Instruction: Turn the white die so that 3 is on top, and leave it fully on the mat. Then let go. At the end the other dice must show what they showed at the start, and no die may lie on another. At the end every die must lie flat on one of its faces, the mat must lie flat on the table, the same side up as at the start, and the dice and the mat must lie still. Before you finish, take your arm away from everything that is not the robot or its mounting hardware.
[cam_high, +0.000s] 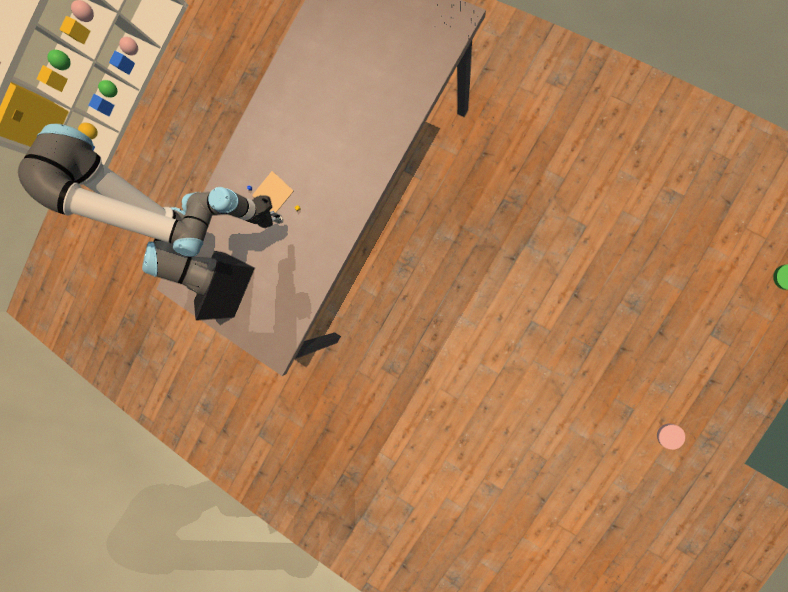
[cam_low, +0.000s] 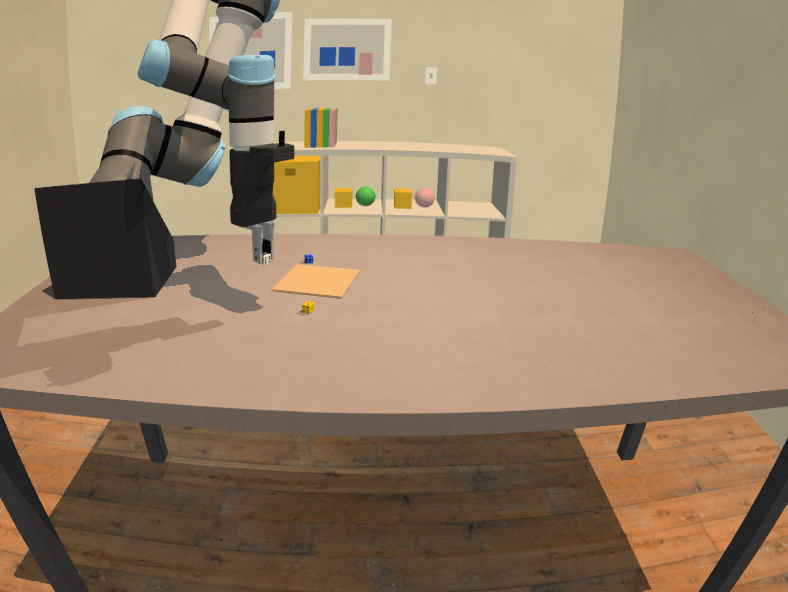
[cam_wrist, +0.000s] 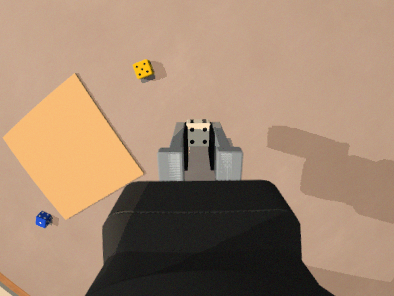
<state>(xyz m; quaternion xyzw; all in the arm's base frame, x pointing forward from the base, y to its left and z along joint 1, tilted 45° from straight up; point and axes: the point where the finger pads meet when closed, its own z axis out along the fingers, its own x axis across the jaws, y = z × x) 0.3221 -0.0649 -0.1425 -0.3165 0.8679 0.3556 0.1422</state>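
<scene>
My hand is 140 mm to the right of the mat, 110 mm above it and 90 mm short of it. Round my hand: yellow die: 110 mm below, 70 mm ahead; white die: 10 mm below; blue die: 250 mm to the left, 110 mm below, 70 mm ahead.
</scene>
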